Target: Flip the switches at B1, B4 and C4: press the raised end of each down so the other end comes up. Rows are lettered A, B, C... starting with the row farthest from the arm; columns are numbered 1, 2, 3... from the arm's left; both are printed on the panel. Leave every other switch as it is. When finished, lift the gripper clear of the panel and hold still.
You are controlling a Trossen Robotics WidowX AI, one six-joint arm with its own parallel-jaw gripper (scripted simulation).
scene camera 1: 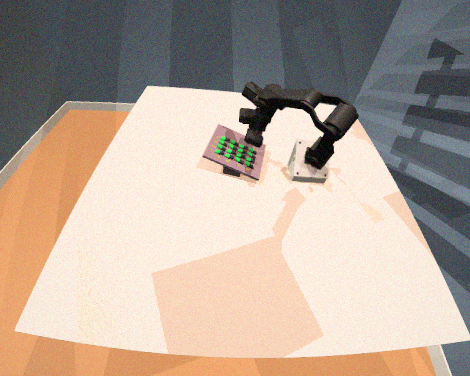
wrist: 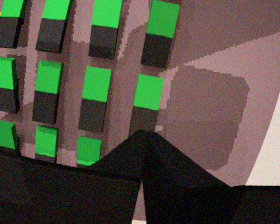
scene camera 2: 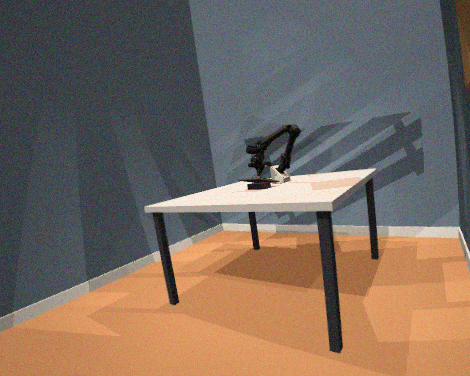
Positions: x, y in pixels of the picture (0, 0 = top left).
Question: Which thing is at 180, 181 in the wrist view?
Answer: My gripper.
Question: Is my gripper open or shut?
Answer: Shut.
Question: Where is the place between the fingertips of my gripper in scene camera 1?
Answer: At 247, 143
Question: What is my gripper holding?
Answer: Nothing.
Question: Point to a switch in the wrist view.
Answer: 148, 89
